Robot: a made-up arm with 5 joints.
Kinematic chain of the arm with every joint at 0, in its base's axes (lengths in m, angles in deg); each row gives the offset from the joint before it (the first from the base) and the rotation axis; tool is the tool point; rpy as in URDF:
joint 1: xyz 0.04 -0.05 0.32 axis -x
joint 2: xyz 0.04 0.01 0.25 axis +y
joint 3: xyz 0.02 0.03 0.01 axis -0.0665 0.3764 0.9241
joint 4: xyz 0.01 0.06 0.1 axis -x
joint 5: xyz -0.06 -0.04 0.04 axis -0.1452 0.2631 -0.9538
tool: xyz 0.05 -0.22 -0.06 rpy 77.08 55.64 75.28
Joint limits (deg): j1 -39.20..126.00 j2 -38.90..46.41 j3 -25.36..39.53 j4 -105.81..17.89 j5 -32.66..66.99
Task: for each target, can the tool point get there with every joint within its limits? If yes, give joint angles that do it. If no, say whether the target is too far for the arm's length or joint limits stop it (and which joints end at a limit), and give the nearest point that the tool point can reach.
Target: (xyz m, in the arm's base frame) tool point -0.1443 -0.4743 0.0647
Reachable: no: joint limits stop it (at a limit: joint 1, joint 2, joint 3, joint 5) | nearest point -0.0446 -0.3170 0.3833 | short by 0.369 m
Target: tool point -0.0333 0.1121 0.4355
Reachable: yes | joints 16.00 36.74 27.16 -93.78 -3.61
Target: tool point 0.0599 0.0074 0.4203
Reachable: yes | joints 16.99 32.08 2.89 -67.12 -9.82
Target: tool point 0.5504 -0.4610 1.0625
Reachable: no: too far | nearest point 0.2199 -0.2887 0.7513 | short by 0.486 m
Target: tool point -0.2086 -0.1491 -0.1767
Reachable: no: joint limits stop it (at a limit: joint 1, joint 3, joint 4) | nearest point -0.0927 0.0130 0.0202 | short by 0.280 m
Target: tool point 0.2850 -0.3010 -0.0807
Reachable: no: joint limits stop it (at a limit: joint 1, joint 2, joint 3, joint 4) | nearest point 0.1655 -0.0669 0.0756 | short by 0.306 m
